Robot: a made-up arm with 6 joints. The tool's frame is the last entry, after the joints. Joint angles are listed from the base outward. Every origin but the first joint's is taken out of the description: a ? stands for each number. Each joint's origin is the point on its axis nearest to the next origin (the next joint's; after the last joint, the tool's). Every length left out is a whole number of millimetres.
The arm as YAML. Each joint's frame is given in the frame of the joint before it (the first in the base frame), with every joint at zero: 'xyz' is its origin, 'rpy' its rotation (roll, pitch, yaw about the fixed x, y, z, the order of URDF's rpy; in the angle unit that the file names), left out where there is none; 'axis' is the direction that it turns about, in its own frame. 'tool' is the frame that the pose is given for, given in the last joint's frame.
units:
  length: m
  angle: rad
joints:
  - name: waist
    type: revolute
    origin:
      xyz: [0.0, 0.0, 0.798]
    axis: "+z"
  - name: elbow
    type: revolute
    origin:
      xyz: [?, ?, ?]
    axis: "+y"
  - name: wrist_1
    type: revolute
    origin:
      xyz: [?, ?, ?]
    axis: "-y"
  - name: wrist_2
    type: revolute
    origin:
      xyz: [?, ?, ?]
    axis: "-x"
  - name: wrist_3
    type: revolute
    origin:
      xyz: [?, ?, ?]
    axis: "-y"
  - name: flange
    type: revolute
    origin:
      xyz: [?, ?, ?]
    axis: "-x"
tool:
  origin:
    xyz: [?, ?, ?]
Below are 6 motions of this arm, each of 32 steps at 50 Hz.
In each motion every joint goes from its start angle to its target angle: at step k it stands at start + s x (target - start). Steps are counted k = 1, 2, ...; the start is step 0. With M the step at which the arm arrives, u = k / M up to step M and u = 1 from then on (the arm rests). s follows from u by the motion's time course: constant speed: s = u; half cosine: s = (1 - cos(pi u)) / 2; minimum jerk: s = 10 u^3 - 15 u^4 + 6 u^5.
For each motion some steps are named. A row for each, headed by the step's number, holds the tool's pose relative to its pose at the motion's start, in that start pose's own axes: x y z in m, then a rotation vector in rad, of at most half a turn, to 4 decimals.
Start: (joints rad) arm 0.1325 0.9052 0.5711 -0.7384 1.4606 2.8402
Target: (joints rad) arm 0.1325 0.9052 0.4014 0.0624 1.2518 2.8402
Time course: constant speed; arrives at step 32
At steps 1, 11, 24, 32:
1: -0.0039 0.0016 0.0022 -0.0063 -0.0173 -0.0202
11: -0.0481 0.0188 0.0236 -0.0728 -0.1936 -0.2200
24: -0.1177 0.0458 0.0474 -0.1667 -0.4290 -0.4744
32: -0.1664 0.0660 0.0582 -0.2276 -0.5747 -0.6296

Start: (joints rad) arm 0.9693 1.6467 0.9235 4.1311 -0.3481 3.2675
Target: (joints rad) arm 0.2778 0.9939 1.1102 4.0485 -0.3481 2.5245
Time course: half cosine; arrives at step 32
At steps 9, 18, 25, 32:
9: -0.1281 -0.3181 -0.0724 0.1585 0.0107 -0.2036
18: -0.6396 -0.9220 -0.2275 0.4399 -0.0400 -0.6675
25: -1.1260 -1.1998 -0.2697 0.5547 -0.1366 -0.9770
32: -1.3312 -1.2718 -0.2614 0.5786 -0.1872 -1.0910

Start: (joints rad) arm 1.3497 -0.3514 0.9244 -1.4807 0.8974 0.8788
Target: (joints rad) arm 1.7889 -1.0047 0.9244 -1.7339 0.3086 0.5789
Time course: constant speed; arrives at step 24
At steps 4, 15, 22, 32:
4: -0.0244 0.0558 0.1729 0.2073 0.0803 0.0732
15: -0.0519 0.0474 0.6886 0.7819 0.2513 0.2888
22: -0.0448 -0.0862 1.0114 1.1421 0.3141 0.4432
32: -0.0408 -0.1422 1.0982 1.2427 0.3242 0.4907

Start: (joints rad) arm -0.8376 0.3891 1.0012 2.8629 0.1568 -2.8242
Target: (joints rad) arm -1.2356 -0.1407 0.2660 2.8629 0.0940 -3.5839
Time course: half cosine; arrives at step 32
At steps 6, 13, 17, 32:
6: -0.0189 -0.0398 0.0043 0.0500 0.0131 -0.0314
13: -0.0959 -0.1578 0.0146 0.2125 0.0410 -0.1388
17: -0.1648 -0.2318 0.0178 0.3303 0.0469 -0.2206
32: -0.3596 -0.3653 0.0068 0.6048 0.0117 -0.4191

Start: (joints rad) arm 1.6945 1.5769 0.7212 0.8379 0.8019 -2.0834
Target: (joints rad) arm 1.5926 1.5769 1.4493 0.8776 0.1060 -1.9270
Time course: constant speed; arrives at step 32
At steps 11, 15, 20, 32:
11: 0.0302 0.2327 0.1503 -0.1748 -0.1888 -0.0042
15: 0.0254 0.3229 0.1988 -0.2303 -0.2642 -0.0057
20: 0.0074 0.4379 0.2535 -0.2927 -0.3629 -0.0076
32: -0.0878 0.7158 0.3523 -0.4079 -0.6154 -0.0112

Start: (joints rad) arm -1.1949 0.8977 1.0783 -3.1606 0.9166 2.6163
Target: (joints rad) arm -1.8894 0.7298 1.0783 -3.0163 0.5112 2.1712
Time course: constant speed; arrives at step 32
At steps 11, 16, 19, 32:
11: -0.1408 -0.3362 0.2251 0.2617 -0.2911 -0.0791
16: -0.2294 -0.4888 0.3010 0.3656 -0.4288 -0.1106
19: -0.2892 -0.5787 0.3382 0.4228 -0.5129 -0.1282
32: -0.5975 -0.9394 0.4272 0.6205 -0.8867 -0.1920

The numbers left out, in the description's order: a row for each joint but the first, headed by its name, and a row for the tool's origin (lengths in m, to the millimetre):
elbow: 0.098 0.0 0.0
wrist_1: 0.0 0.0 0.738
wrist_2: 1.026 0.0 0.179
wrist_3: 0.0 0.0 0.0
flange: 0.114 0.0 0.0
tool: 0.0 0.0 0.0

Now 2 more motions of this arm.
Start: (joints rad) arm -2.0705 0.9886 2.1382 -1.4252 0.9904 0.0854
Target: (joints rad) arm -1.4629 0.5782 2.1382 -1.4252 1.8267 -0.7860
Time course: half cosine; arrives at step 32
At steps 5, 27, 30, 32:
5: -0.0205 0.0444 -0.0107 0.0909 -0.0379 -0.0165
27: -0.1551 0.6412 0.1069 1.2656 -0.8527 -0.2606
30: -0.1527 0.6666 0.1255 1.3131 -0.9156 -0.2699
32: -0.1521 0.6714 0.1292 1.3220 -0.9280 -0.2716

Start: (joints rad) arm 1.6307 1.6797 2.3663 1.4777 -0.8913 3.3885
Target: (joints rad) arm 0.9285 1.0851 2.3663 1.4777 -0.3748 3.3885
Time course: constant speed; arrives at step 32
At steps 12, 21, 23, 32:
12: 0.2358 0.3835 0.2899 0.0373 -0.0451 0.2992
21: 0.2776 0.6870 0.5099 0.0016 -0.0620 0.5434
23: 0.2711 0.7537 0.5548 -0.0141 -0.0638 0.5985
32: 0.1775 1.0397 0.7253 -0.1204 -0.0626 0.8445

